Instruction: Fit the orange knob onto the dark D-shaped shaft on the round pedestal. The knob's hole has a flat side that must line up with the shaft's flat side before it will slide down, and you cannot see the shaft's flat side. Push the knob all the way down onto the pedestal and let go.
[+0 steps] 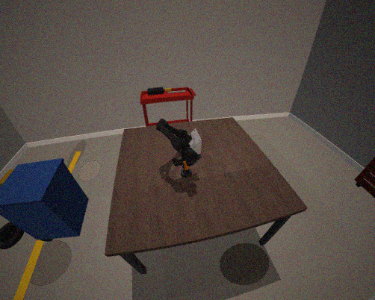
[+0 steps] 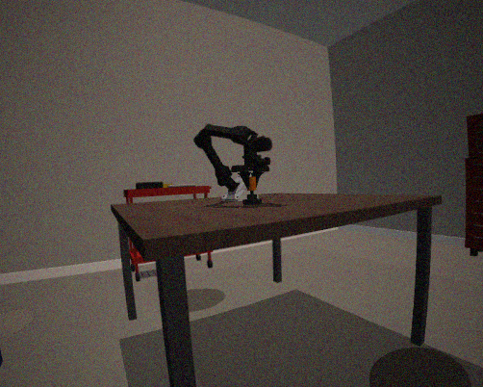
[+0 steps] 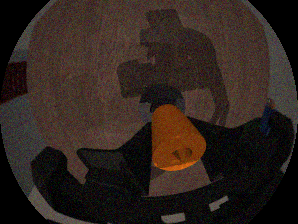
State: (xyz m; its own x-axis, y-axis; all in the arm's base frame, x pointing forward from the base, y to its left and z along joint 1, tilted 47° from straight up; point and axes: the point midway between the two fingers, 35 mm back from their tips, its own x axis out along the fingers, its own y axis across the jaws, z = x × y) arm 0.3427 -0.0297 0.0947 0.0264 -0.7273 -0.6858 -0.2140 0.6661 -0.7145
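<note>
My gripper tip is 2 cm below the orange knob. Round my gripper tip: round dark pedestal: 4 cm below.
</note>
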